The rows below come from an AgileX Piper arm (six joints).
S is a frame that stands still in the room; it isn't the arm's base.
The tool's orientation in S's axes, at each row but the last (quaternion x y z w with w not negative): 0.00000 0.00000 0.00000 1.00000; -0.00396 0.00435 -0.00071 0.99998; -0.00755 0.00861 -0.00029 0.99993; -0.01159 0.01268 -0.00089 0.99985; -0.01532 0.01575 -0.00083 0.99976; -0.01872 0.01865 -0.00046 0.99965; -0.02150 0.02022 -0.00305 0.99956
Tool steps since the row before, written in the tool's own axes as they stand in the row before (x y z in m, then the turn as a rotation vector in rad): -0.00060 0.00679 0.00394 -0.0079 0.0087 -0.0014; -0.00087 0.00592 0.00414 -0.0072 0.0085 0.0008; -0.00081 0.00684 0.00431 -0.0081 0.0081 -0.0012; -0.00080 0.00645 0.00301 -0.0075 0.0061 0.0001; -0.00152 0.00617 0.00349 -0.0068 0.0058 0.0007; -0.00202 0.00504 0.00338 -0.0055 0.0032 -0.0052; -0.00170 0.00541 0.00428 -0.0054 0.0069 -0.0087
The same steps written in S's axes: -0.00060 0.00679 0.00394 -0.0079 0.0087 -0.0014; -0.00083 0.00595 0.00410 -0.0072 0.0085 0.0008; -0.00073 0.00690 0.00422 -0.0081 0.0081 -0.0012; -0.00071 0.00652 0.00288 -0.0075 0.0061 0.0001; -0.00140 0.00628 0.00335 -0.0068 0.0058 0.0007; -0.00189 0.00517 0.00326 -0.0057 0.0030 -0.0051; -0.00150 0.00560 0.00411 -0.0057 0.0066 -0.0088
